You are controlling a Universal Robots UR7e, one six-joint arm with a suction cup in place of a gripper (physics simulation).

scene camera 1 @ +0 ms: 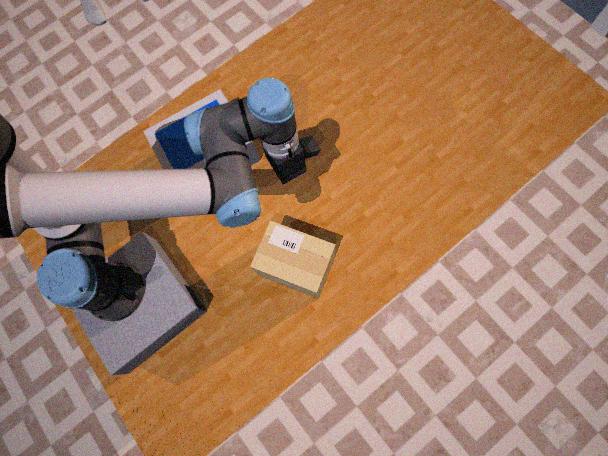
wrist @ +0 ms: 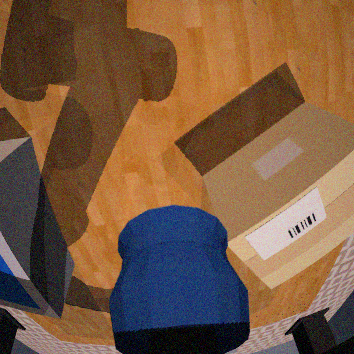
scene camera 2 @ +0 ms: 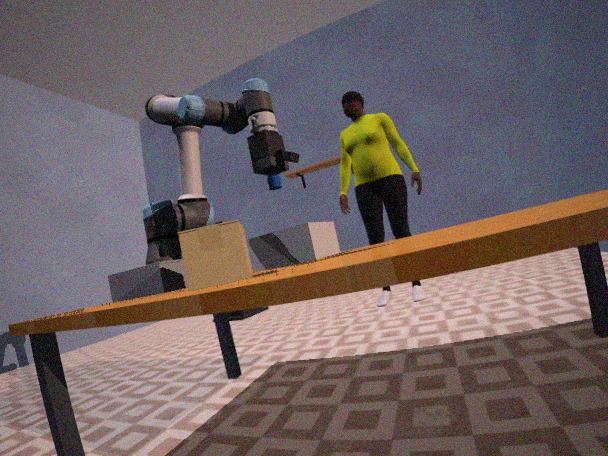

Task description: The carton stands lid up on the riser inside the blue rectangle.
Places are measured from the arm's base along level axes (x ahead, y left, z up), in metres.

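Where they show: hand at its tool point: [wrist: 172, 250] [scene camera 2: 275, 188]; arm's base at its link origin: [scene camera 1: 116, 291] [scene camera 2: 167, 264].
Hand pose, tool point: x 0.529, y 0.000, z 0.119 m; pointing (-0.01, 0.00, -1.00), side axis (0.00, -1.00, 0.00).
Things, the pixels of their centre, and the offset from my tool point.
- tan carton at the middle of its body: [wrist: 295, 194] [scene camera 2: 219, 256] [scene camera 1: 295, 260] 0.088 m back, 0.160 m right, 0.149 m down
- grey riser at the middle of its body: [scene camera 1: 203, 146] [scene camera 2: 295, 246] 0.151 m back, 0.275 m left, 0.152 m down
- blue rectangle at the middle of its body: [scene camera 1: 196, 135] 0.151 m back, 0.275 m left, 0.092 m down
A tan carton [scene camera 1: 295, 262] [scene camera 2: 215, 257] [wrist: 272, 197] stands on the wooden table, its face with a white barcode label turned up. It is beside the riser, apart from it. The grey riser [scene camera 1: 184, 114] [scene camera 2: 324, 239] [wrist: 17, 187] stands at the table's far side, with a blue rectangle [scene camera 1: 177, 145] [wrist: 15, 287] on its top. The arm covers part of both in scene camera 1. My gripper [scene camera 2: 275, 187] [wrist: 174, 225], a blue suction cup, is open and bears nothing. It hangs high above the table, clear of carton and riser. In scene camera 1 the cup is hidden under the tool.
The arm stands on a grey block [scene camera 1: 150, 320] [scene camera 2: 140, 286] at one end of the table [scene camera 1: 425, 125] [scene camera 2: 425, 255], near the carton. The forearm reaches over the table beside the riser. A person in a yellow top [scene camera 2: 372, 150] stands behind the table.
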